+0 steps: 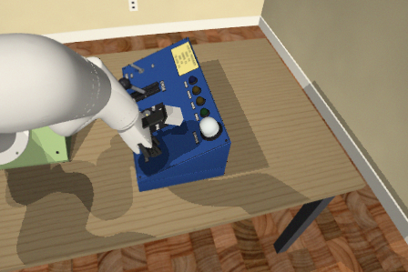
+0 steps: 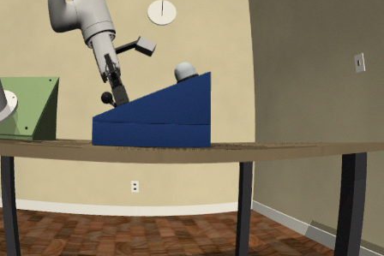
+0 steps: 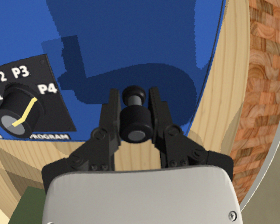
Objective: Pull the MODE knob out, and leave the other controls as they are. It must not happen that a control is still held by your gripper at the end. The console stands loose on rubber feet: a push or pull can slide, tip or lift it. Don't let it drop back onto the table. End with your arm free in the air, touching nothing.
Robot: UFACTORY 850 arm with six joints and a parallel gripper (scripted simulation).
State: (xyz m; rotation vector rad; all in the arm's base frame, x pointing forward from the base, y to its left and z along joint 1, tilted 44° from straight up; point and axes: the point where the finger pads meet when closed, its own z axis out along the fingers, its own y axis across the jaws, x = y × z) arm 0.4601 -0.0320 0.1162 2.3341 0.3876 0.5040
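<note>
Right now the black mode knob is right at my hand. Round my hand: blue sloped console (10 mm ahead, 180 mm to the left, 30 mm below); then program selector (10 mm behind, 110 mm to the left, 10 mm below); then black ball lever (50 mm behind, 230 mm to the left, 10 mm above).
</note>
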